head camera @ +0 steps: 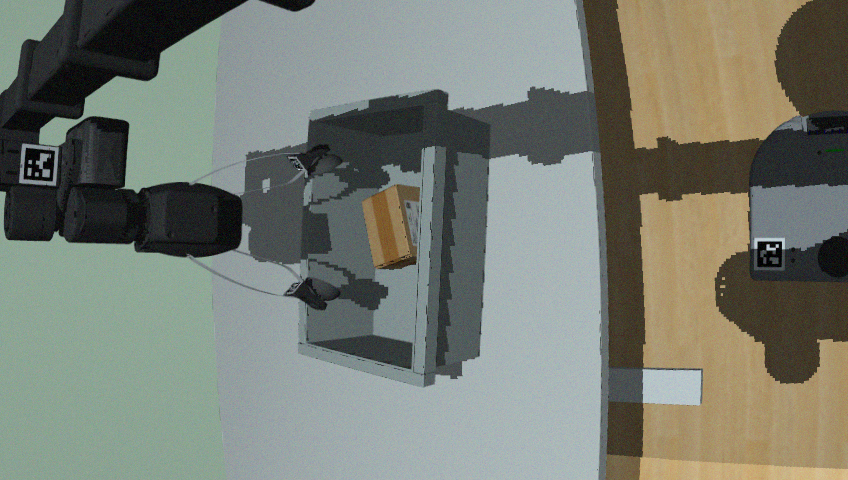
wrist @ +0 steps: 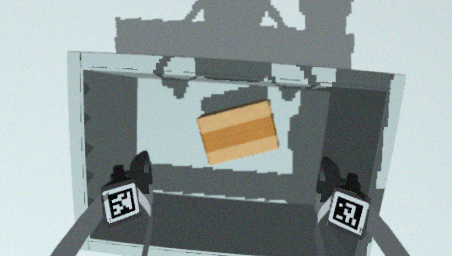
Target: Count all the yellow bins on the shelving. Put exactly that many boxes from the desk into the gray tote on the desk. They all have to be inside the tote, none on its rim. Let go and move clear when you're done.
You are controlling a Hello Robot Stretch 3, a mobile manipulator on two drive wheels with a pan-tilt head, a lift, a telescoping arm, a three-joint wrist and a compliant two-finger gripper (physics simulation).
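Where they show: gripper, fingertip midpoint: (head camera: 335, 227) (wrist: 233, 172); robot's base, origin of the base link: (head camera: 834, 255).
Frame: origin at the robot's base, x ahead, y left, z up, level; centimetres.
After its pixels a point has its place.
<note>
The gray tote (head camera: 433, 255) {x 0.6, y -39.6, z 83.4 cm} (wrist: 76, 125) {x 12.5, y -53.3, z 84.0 cm} stands on the desk (head camera: 535, 267) {x 1.7, y -34.3, z 72.1 cm}. One cardboard box (head camera: 389, 228) {x -2.5, y -51.1, z 77.3 cm} (wrist: 238, 132) {x -2.7, y -52.1, z 77.3 cm} with an orange tape band lies inside the tote on its floor, turned a little askew and off the rim. My gripper (head camera: 321, 227) {x -2.2, y -50.5, z 86.5 cm} (wrist: 233, 172) {x -2.2, y -50.5, z 86.5 cm} is open, its fingers wide apart with nothing between them. It hangs above the tote, apart from the box, its fingertips over the tote's far side in the head view. The shelving and its yellow bins do not show in either view.
My arm (head camera: 119, 47) {x -8.6, y -28.8, z 119.9 cm} reaches across the upper left of the head view. My wheeled base (head camera: 797, 214) {x -7.4, y -7.6, z 16.0 cm} stands on the wooden floor (head camera: 684, 285) {x 6.9, y -33.8, z 0.1 cm} beyond the desk's edge. A light flat piece (head camera: 672, 386) sticks out by that edge. A green surface (head camera: 107, 368) {x 22.6, y -106.1, z 93.3 cm} lies at the left.
</note>
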